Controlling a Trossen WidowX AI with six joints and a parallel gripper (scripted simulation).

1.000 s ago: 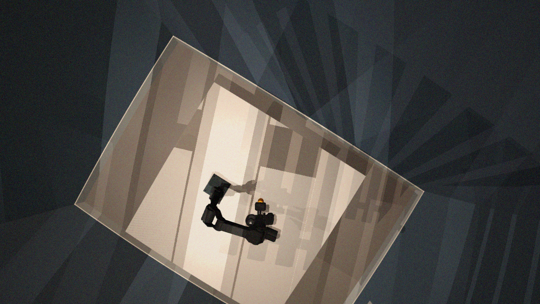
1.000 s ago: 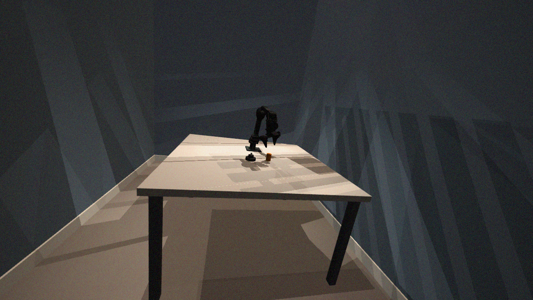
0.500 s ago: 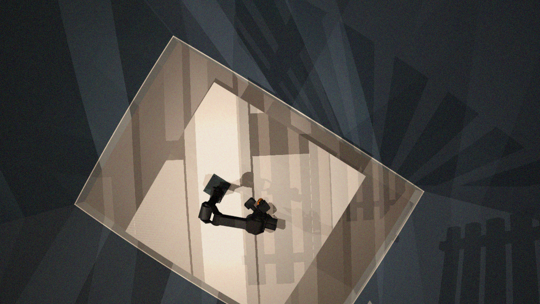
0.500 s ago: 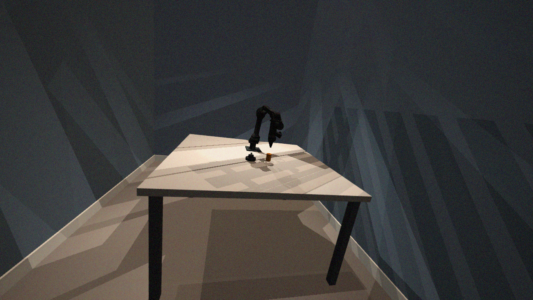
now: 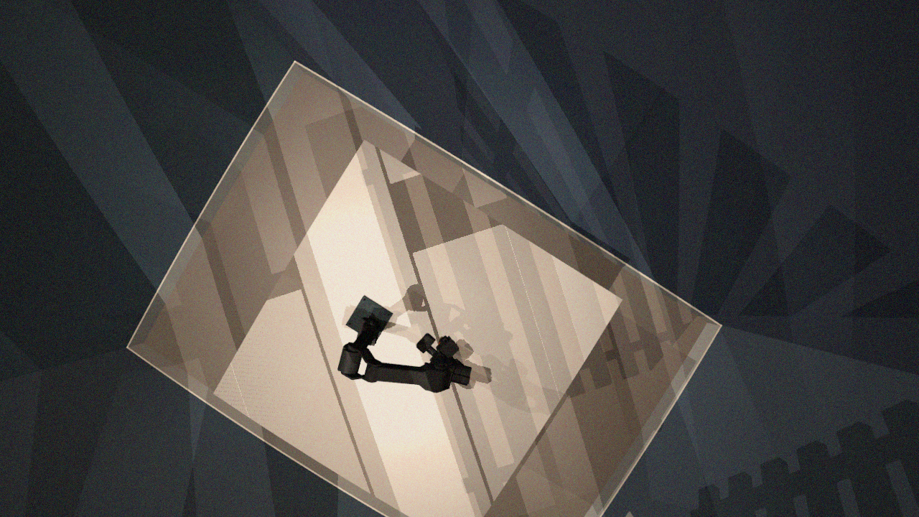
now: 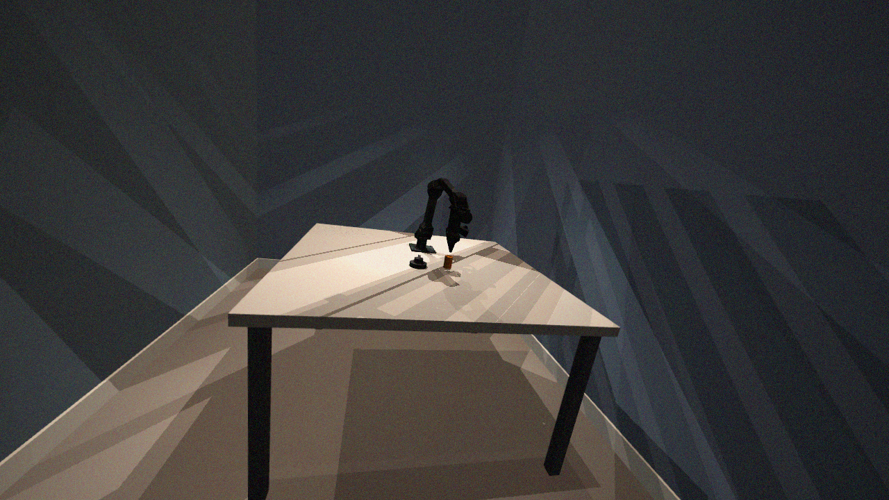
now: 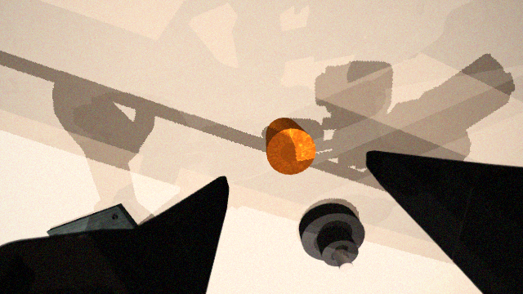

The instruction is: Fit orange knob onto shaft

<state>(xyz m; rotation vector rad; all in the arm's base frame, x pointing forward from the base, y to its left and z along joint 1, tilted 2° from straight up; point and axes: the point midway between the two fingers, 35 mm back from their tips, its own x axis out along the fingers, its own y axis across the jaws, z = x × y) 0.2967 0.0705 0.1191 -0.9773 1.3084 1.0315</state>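
My gripper tip is now 5 cm above the orange knob. Also, from my gripper tip: round pedestal: 15 cm to the right, 6 cm below.
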